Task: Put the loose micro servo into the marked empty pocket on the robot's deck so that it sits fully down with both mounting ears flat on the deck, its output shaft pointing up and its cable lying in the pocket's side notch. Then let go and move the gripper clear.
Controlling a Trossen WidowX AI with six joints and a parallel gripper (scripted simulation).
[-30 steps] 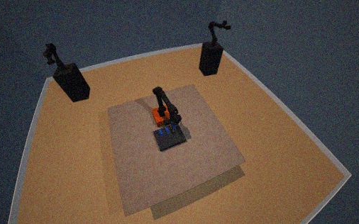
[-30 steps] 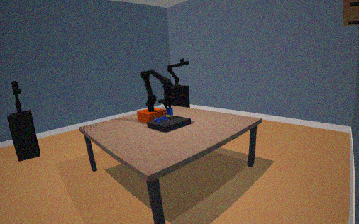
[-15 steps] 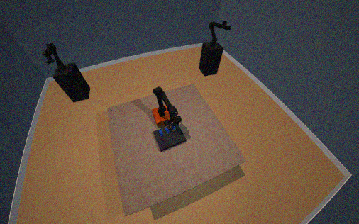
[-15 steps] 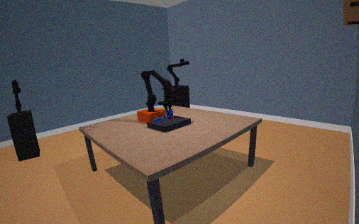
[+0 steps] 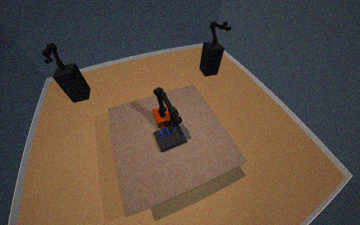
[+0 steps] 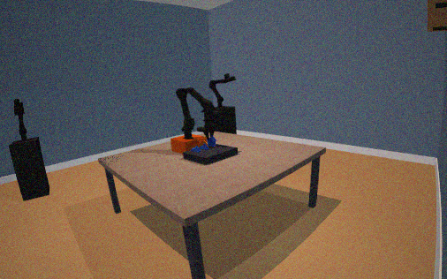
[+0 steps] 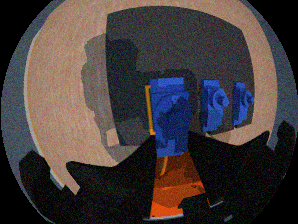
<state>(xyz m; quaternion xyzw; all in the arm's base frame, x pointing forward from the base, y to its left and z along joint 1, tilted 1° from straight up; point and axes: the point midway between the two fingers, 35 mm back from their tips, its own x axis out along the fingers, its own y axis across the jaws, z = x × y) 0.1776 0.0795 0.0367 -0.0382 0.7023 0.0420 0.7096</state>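
Right now my gripper tip is 13 cm short of the deck, 8 cm above it and 6 cm to the left of it.
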